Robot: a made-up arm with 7 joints. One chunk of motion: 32 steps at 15 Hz.
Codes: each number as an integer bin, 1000 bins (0 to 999) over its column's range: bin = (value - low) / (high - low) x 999, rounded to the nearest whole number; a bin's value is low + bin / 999 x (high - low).
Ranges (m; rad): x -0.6..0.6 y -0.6..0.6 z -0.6..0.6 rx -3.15..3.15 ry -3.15..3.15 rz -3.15..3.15
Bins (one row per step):
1: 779 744 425 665 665 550
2: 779 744 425 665 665 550
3: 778 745 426 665 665 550
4: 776 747 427 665 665 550
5: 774 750 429 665 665 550
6: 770 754 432 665 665 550
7: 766 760 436 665 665 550
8: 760 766 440 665 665 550
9: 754 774 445 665 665 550
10: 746 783 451 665 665 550
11: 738 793 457 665 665 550
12: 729 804 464 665 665 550
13: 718 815 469 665 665 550
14: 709 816 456 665 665 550
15: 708 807 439 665 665 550
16: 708 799 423 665 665 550
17: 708 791 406 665 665 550
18: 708 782 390 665 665 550
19: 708 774 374 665 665 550
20: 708 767 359 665 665 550
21: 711 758 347 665 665 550
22: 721 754 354 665 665 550
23: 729 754 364 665 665 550
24: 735 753 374 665 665 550
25: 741 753 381 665 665 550
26: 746 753 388 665 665 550
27: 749 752 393 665 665 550
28: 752 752 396 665 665 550
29: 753 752 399 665 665 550
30: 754 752 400 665 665 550
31: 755 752 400 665 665 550
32: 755 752 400 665 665 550
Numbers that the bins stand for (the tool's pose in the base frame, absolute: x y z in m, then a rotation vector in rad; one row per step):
1: 0.3357 0.2937 -0.0895 1.0437 1.0437 0.3185
2: 0.3357 0.2937 -0.0895 1.0437 1.0437 0.3185
3: 0.3345 0.2949 -0.0883 1.0437 1.0437 0.3185
4: 0.3321 0.2973 -0.0871 1.0437 1.0437 0.3185
5: 0.3297 0.3009 -0.0847 1.0437 1.0437 0.3185
6: 0.3249 0.3057 -0.0811 1.0437 1.0437 0.3185
7: 0.3201 0.3129 -0.0763 1.0437 1.0437 0.3185
8: 0.3129 0.3201 -0.0715 1.0437 1.0437 0.3185
9: 0.3057 0.3297 -0.0655 1.0437 1.0437 0.3185
10: 0.2961 0.3405 -0.0583 1.0437 1.0437 0.3185
11: 0.2865 0.3526 -0.0511 1.0437 1.0437 0.3185
12: 0.2757 0.3658 -0.0426 1.0437 1.0437 0.3185
13: 0.2625 0.3790 -0.0366 1.0437 1.0437 0.3185
14: 0.2517 0.3802 -0.0523 1.0437 1.0437 0.3185
15: 0.2505 0.3694 -0.0727 1.0437 1.0437 0.3185
16: 0.2505 0.3598 -0.0919 1.0437 1.0437 0.3185
17: 0.2505 0.3502 -0.1123 1.0437 1.0437 0.3185
18: 0.2505 0.3393 -0.1315 1.0437 1.0437 0.3185
19: 0.2505 0.3297 -0.1508 1.0437 1.0437 0.3185
20: 0.2505 0.3213 -0.1688 1.0437 1.0437 0.3185
21: 0.2541 0.3105 -0.1832 1.0437 1.0437 0.3185
22: 0.2661 0.3057 -0.1748 1.0437 1.0437 0.3185
23: 0.2757 0.3057 -0.1628 1.0437 1.0437 0.3185
24: 0.2829 0.3045 -0.1508 1.0437 1.0437 0.3185
25: 0.2901 0.3045 -0.1423 1.0437 1.0437 0.3185
26: 0.2961 0.3045 -0.1339 1.0437 1.0437 0.3185
27: 0.2997 0.3033 -0.1279 1.0437 1.0437 0.3185
28: 0.3033 0.3033 -0.1243 1.0437 1.0437 0.3185
29: 0.3045 0.3033 -0.1207 1.0437 1.0437 0.3185
30: 0.3057 0.3033 -0.1195 1.0437 1.0437 0.3185
31: 0.3069 0.3033 -0.1195 1.0437 1.0437 0.3185
32: 0.3069 0.3033 -0.1195 1.0437 1.0437 0.3185

